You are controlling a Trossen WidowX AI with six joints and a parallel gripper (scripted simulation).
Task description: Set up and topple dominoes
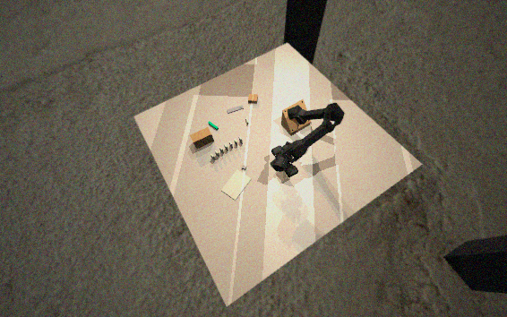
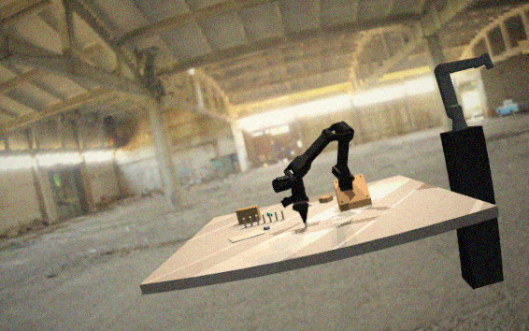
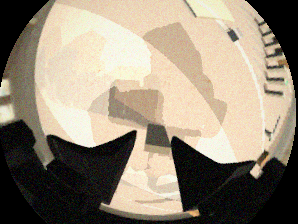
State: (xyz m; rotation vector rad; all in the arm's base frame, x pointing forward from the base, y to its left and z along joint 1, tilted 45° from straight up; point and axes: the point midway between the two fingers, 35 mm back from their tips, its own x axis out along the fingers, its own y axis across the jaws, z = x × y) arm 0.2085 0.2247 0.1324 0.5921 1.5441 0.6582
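Right now the grey bar is 540 mm to the right of my gripper tip, 50 mm ahead of it and 20 mm below it. Also, from my gripper tip: brown box (410 mm to the right, 340 mm ahead, 10 mm above); then flat pale card (280 mm ahead, 50 mm to the right, 20 mm below); then small dark piece (200 mm ahead, 120 mm to the right, 20 mm below).
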